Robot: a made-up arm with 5 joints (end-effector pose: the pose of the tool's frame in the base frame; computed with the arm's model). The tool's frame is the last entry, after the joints. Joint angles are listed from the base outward.
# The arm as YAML. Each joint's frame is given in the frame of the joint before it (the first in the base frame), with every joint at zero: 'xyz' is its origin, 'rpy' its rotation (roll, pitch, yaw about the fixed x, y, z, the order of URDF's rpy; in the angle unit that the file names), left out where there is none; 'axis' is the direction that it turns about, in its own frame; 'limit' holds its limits. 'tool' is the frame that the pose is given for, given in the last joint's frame.
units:
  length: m
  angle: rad
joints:
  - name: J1
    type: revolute
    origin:
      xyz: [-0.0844, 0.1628, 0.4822]
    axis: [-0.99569, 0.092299, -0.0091]
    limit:
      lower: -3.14
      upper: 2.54
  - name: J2
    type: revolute
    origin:
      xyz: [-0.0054, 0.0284, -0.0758]
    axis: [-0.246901, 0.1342, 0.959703]
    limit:
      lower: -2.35
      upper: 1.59
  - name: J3
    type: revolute
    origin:
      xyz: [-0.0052, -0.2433, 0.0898]
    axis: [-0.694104, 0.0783, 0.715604]
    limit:
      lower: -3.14
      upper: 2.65
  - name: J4
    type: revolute
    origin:
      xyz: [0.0, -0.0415, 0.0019]
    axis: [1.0, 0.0, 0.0]
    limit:
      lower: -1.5
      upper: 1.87
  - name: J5
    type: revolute
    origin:
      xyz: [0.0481, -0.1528, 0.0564]
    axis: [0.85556, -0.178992, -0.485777]
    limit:
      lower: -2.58
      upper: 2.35
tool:
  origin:
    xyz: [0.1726, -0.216, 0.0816]
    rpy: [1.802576, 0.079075, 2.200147]
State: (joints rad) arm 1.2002 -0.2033 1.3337 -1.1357 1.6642
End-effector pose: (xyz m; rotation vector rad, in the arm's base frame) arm 0.1154 0.3990 0.7484 -0.5227 2.5868 0.1112
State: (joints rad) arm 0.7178 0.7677 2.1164 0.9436 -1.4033
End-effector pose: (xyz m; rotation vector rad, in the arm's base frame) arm -0.0155 0.1933 0.2547 1.5170 -0.7391 0.8902
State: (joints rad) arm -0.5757 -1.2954 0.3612 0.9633 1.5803
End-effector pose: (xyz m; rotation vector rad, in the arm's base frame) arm -0.3334 0.3070 0.0290 1.3470 -2.2901 1.1706
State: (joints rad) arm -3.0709 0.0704 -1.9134 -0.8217 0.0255
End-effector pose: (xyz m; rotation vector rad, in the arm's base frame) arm -0.2745 0.7608 0.5549 -0.6501 0.8515 -0.7716
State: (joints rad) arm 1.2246 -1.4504 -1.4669 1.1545 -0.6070
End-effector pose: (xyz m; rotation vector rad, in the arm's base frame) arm -0.3923 -0.3110 0.3121 -0.2993 -0.4323 1.3184
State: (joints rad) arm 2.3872 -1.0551 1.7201 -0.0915 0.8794
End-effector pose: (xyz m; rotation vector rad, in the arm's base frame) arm 0.0355 0.5720 0.6189 -0.3109 1.6973 -1.4101
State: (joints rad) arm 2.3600 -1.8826 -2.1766 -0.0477 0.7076
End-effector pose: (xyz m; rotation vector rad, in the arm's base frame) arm -0.0497 -0.2987 0.5102 -0.8396 -1.0456 2.3976
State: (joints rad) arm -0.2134 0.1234 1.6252 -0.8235 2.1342
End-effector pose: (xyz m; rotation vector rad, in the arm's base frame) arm 0.2173 -0.0011 0.6647 0.1932 1.8260 2.2712
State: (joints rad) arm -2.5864 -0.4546 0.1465 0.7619 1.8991
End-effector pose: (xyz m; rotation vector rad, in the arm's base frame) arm -0.1143 0.6052 0.6188 -0.5021 1.7440 0.6189
